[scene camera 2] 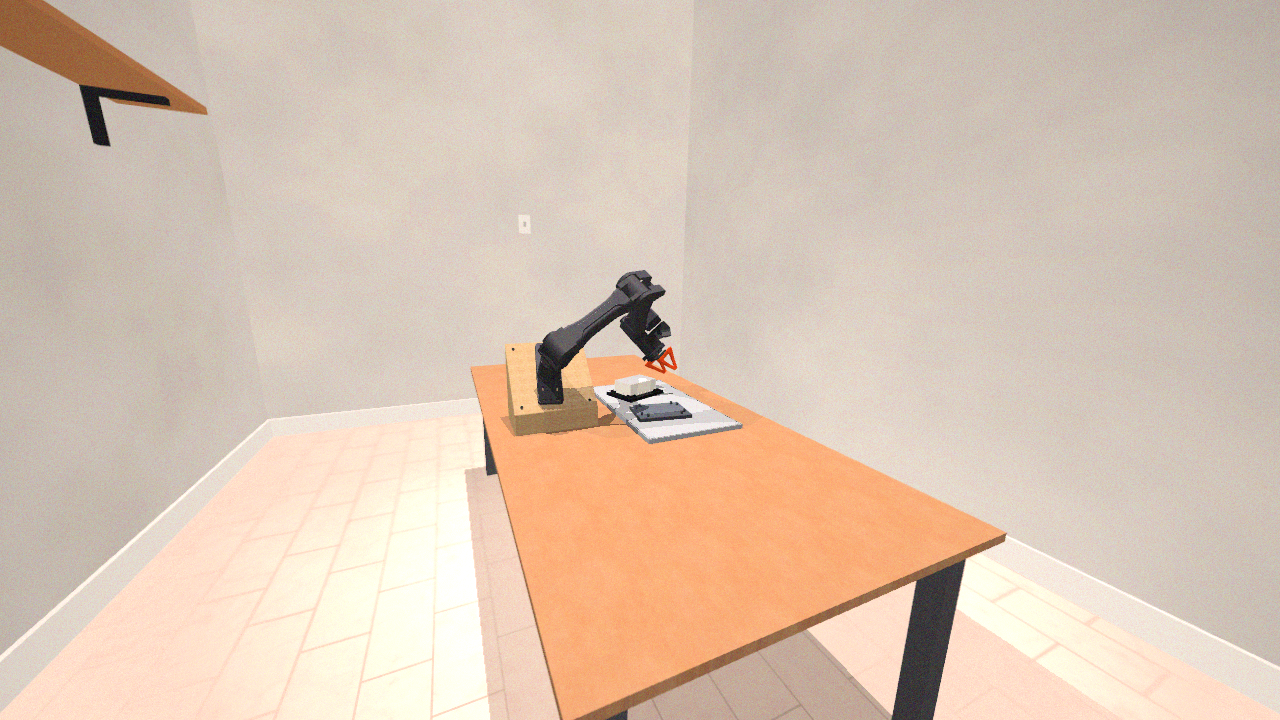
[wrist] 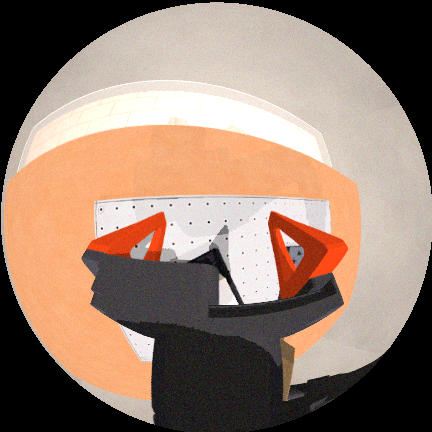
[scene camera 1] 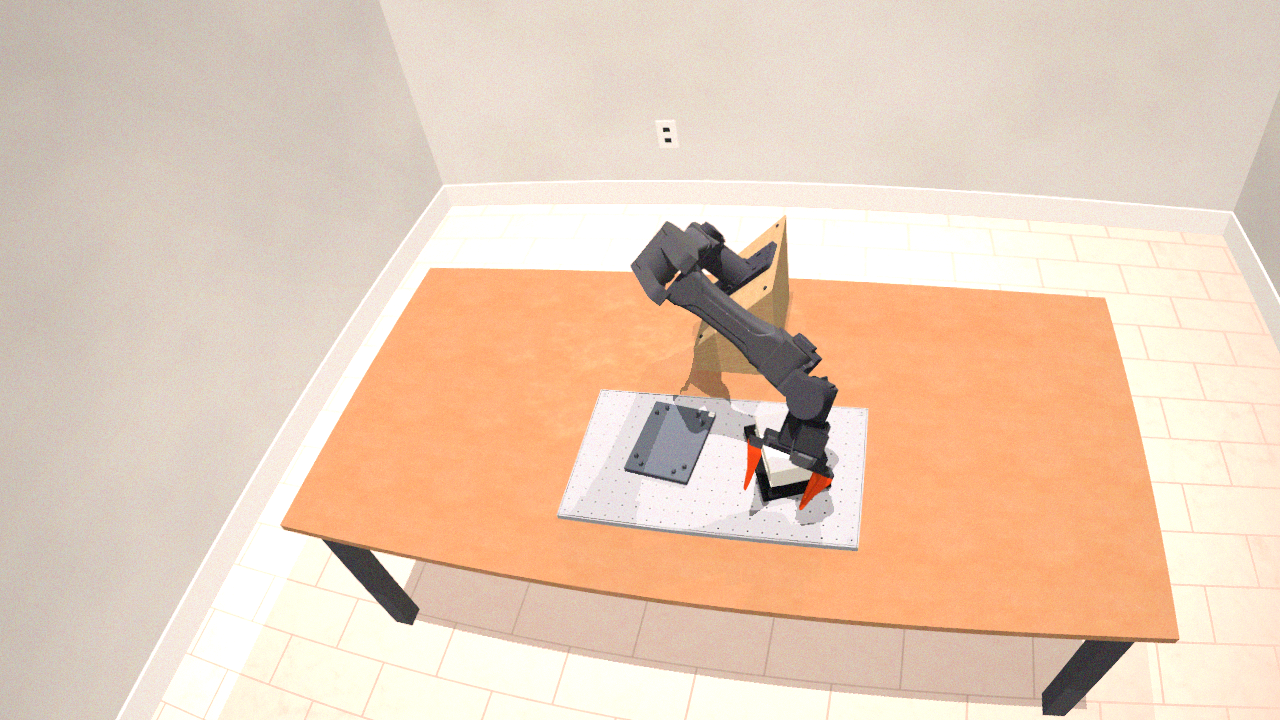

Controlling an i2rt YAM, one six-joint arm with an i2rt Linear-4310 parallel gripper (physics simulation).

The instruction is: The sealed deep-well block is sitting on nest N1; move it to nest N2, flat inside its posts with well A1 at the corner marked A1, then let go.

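Pixels of known places: gripper, fingertip midpoint: (scene camera 2: 670, 371) (wrist: 216, 216) (scene camera 1: 772, 499); arm's base at its link origin: (scene camera 2: 548, 373) (scene camera 1: 742, 277).
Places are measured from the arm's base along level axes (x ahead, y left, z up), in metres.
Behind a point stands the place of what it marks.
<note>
The sealed deep-well block (scene camera 1: 787, 469) @(x 0.378, y 0.164, z -0.080 m) (scene camera 2: 635, 385) @(x 0.299, y 0.094, z -0.085 m) is off-white and sits on the black nest N1 (scene camera 1: 778, 492) @(x 0.400, y 0.153, z -0.120 m) (scene camera 2: 617, 394) @(x 0.245, y 0.123, z -0.121 m) (wrist: 212, 256) @(x 0.406, y 0.138, z -0.120 m); part of it is hidden under the gripper in scene view 1. In the wrist view the gripper body hides the block, while a corner of N1 shows. Nest N2 (scene camera 1: 671, 445) @(x 0.338, y -0.059, z -0.121 m) (scene camera 2: 660, 411) @(x 0.320, y -0.079, z -0.121 m) (wrist: 297, 254) @(x 0.392, y -0.033, z -0.118 m) is a dark grey plate with small posts and nothing on it. A small pale mark (scene camera 1: 711, 414) @(x 0.253, y -0.006, z -0.120 m) is at its back right corner. My gripper (scene camera 1: 775, 498) @(x 0.454, y 0.156, z -0.059 m) (scene camera 2: 669, 369) @(x 0.454, y 0.156, z -0.059 m) (wrist: 216, 216) @(x 0.454, y 0.156, z -0.059 m) is open and empty, its orange fingers spread above the block and N1.
Both nests stand on a light perforated board (scene camera 1: 581, 503) @(x 0.488, y -0.182, z -0.132 m) (scene camera 2: 707, 427) @(x 0.410, y -0.211, z -0.132 m) (wrist: 251, 250) @(x 0.408, y 0.069, z -0.132 m) on the orange-brown table (scene camera 1: 429, 402) @(x 0.321, y -0.610, z -0.145 m) (scene camera 2: 716, 537) @(x 0.195, y -0.641, z -0.145 m) (wrist: 50, 240) @(x 0.409, y 0.425, z -0.145 m). The arm rises from a wooden wedge base (scene camera 1: 738, 354) @(x 0.121, y 0.015, z -0.091 m) (scene camera 2: 554, 419) @(x 0.002, y -0.084, z -0.111 m) behind the board. A wall shelf (scene camera 2: 98, 62) is at the upper left in scene view 2.
</note>
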